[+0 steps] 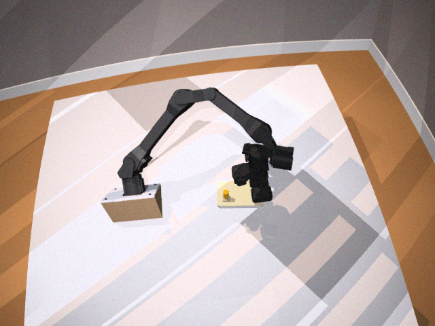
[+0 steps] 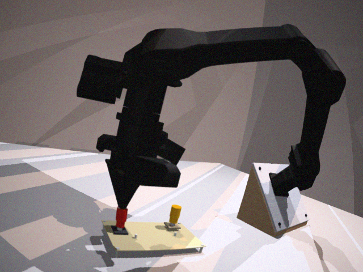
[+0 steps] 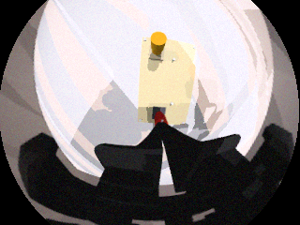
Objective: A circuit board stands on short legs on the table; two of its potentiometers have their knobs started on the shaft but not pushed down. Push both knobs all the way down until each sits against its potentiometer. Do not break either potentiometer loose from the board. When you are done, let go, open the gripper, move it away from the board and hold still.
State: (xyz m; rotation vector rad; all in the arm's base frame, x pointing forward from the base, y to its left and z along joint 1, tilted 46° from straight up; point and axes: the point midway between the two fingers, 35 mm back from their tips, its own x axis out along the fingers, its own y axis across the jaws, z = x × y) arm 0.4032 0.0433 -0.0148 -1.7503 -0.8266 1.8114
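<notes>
My gripper tip is now 1 cm above the red knob. The rest, counted from my gripper tip: yellow knob (11 cm behind, 1 cm to the right, 2 cm below).
</notes>
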